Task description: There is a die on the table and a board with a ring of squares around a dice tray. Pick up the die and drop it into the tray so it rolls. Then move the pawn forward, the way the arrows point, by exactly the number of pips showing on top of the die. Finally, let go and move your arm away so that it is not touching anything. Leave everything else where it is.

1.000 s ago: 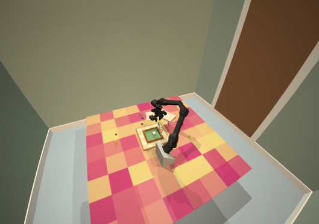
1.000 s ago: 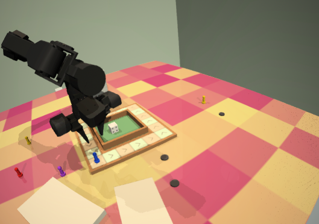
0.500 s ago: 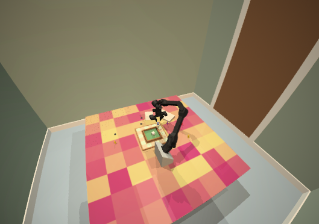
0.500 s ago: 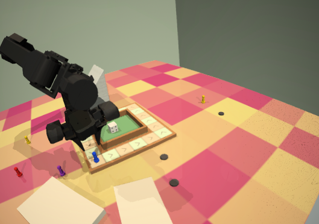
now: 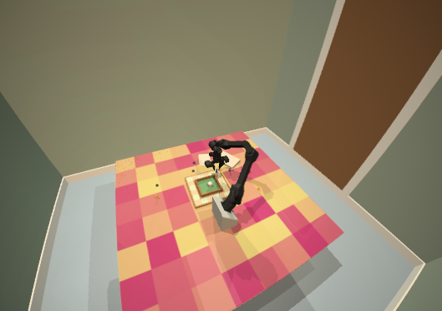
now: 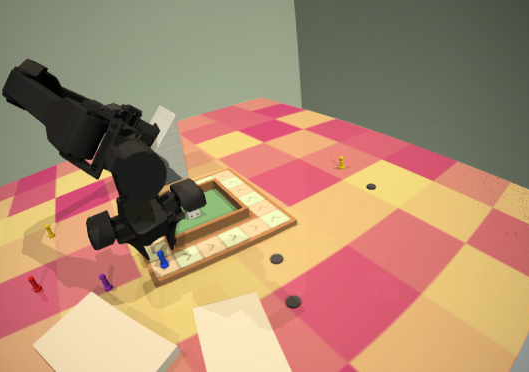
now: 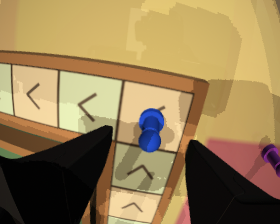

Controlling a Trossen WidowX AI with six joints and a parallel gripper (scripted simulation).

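The blue pawn is 10 mm below my gripper tip. The rest, counted from my gripper tip: white die: 120 mm behind, 90 mm to the left, 10 mm below; then green dice tray: 120 mm behind, 100 mm to the left, 30 mm below; then purple pawn: 10 mm behind, 110 mm to the right, 20 mm below.
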